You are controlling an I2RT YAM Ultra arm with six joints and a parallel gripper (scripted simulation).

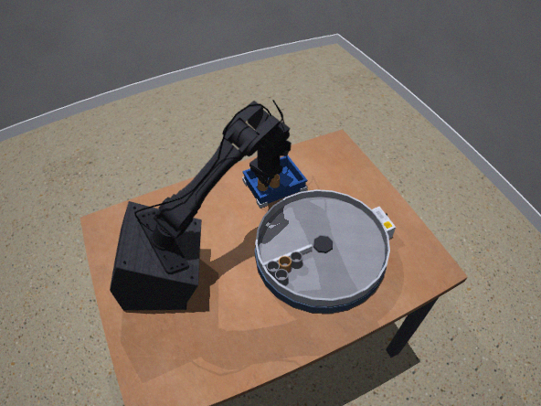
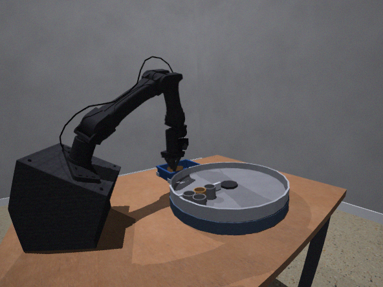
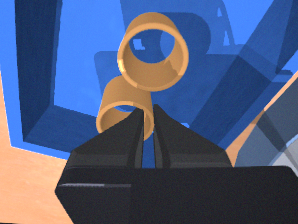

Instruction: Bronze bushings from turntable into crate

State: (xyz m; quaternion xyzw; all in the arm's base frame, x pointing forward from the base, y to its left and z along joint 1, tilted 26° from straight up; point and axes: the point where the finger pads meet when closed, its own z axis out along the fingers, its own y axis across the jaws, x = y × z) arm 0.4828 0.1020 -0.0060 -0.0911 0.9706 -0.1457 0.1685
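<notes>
The blue crate lies 4 cm ahead of my hand and 2 cm below it. Round my hand: grey turntable (4 cm behind, 33 cm to the right, 1 cm above).
</notes>
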